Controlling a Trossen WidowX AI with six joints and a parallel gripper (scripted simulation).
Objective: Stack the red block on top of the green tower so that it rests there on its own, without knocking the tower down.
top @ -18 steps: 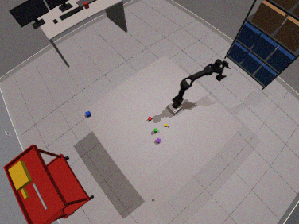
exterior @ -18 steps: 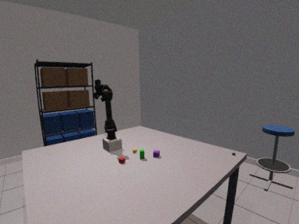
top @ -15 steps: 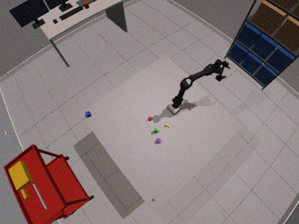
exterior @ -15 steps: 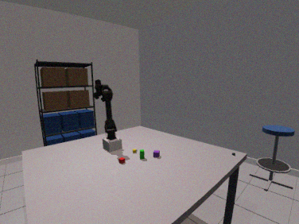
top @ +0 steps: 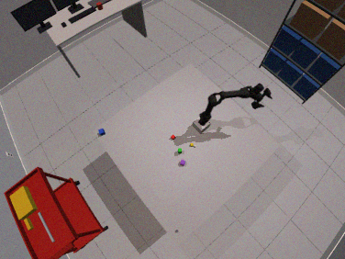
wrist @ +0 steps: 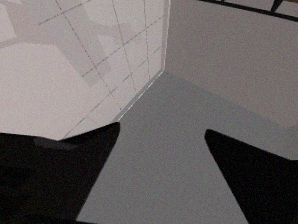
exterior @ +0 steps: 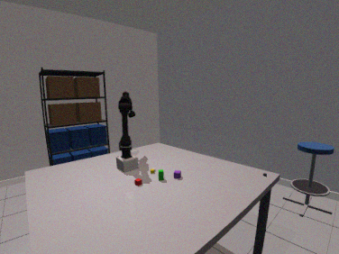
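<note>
The red block lies 590 mm ahead of my gripper tip, 520 mm to the right of it and 380 mm below it. Round my gripper tip: blue block 1080 mm to the right, 980 mm ahead, 370 mm below; then yellow block 550 mm ahead, 380 mm below, 340 mm to the right; then purple block 730 mm ahead, 370 mm below, 300 mm to the right.
</note>
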